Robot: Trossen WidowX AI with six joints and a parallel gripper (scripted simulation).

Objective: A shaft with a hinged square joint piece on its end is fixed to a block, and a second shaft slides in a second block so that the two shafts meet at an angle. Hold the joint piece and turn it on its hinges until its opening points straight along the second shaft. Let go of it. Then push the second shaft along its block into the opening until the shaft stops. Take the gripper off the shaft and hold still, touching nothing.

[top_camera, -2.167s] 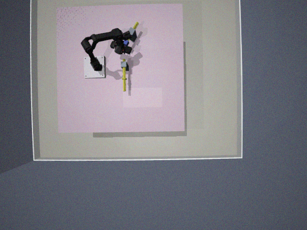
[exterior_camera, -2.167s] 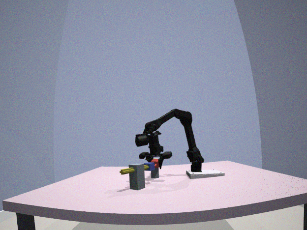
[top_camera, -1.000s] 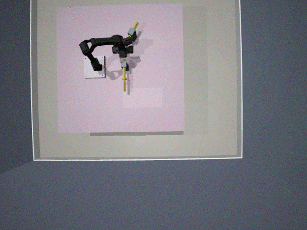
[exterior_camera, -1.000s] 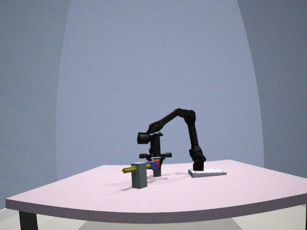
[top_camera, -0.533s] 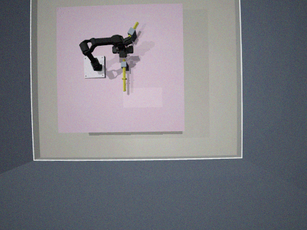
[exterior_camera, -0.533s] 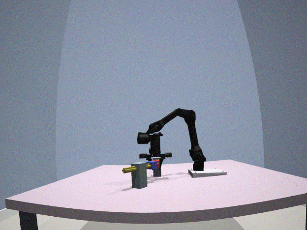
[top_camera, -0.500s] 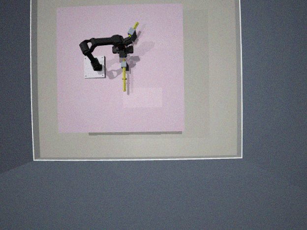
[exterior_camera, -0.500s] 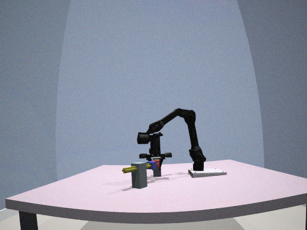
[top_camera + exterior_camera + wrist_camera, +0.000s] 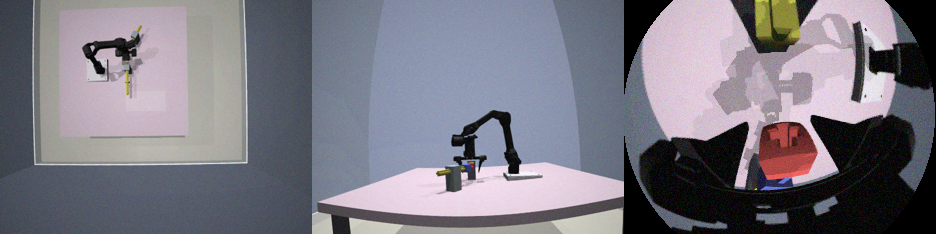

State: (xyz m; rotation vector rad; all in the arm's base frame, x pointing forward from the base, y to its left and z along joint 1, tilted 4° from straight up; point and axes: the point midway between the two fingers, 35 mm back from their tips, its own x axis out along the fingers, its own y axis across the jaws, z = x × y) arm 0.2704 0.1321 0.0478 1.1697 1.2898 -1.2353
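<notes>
Right now my gripper tip is 40 mm below the red joint piece and 10 mm to the right of it.
</notes>
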